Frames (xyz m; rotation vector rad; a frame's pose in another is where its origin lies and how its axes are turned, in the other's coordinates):
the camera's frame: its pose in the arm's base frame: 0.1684 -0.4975 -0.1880 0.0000 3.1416 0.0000
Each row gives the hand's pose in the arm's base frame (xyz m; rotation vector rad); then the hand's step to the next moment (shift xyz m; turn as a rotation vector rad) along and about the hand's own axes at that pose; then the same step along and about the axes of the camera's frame.
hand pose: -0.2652 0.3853 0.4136 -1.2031 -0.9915 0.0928
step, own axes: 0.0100 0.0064 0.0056 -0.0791 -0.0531 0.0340
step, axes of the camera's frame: -0.0049 0.0122 -0.0008 0.0929 -0.0398 0.0033
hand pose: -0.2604 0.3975 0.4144 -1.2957 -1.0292 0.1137
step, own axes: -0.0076 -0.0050 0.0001 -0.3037 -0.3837 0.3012
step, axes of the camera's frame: 0.0067 -0.0061 0.0001 0.5548 -0.0875 -0.1214
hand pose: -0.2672 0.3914 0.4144 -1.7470 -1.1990 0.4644
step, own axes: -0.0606 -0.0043 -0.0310 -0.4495 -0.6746 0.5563
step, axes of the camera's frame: 0.0070 -0.0674 -0.0076 0.9568 -0.0673 -0.2161
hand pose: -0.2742 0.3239 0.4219 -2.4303 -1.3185 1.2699
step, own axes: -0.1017 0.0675 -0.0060 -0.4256 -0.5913 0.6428
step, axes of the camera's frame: -0.0198 -0.1146 -0.0375 0.9573 -0.1258 -0.1086
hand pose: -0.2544 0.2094 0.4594 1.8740 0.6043 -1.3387
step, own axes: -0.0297 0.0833 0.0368 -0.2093 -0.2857 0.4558
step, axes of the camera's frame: -0.0291 -0.0788 -0.0460 0.5492 -0.1752 -0.0299
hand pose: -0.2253 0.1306 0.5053 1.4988 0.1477 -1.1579
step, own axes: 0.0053 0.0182 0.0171 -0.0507 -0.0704 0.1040
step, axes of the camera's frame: -0.0050 -0.0222 -0.0116 0.1302 -0.0369 -0.0054
